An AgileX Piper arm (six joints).
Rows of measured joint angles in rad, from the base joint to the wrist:
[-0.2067 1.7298 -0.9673 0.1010 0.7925 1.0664]
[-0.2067 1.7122 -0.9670 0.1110 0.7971 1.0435]
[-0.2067 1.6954 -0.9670 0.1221 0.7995 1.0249]
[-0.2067 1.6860 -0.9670 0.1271 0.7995 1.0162]
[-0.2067 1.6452 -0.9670 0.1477 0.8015 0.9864]
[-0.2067 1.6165 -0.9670 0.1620 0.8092 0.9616]
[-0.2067 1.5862 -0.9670 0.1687 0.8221 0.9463]
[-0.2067 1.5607 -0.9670 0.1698 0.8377 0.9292]
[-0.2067 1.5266 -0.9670 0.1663 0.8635 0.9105]
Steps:
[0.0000 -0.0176 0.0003 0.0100 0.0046 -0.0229]
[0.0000 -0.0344 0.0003 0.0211 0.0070 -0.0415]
[0.0000 -0.0438 0.0003 0.0261 0.0070 -0.0502]
[0.0000 -0.0846 0.0003 0.0467 0.0090 -0.0800]
[0.0000 -0.1133 0.0003 0.0610 0.0167 -0.1048]
[0.0000 -0.1436 0.0003 0.0677 0.0296 -0.1201]
[0.0000 -0.1691 0.0003 0.0688 0.0452 -0.1372]
[0.0000 -0.2032 0.0003 0.0653 0.0710 -0.1559]

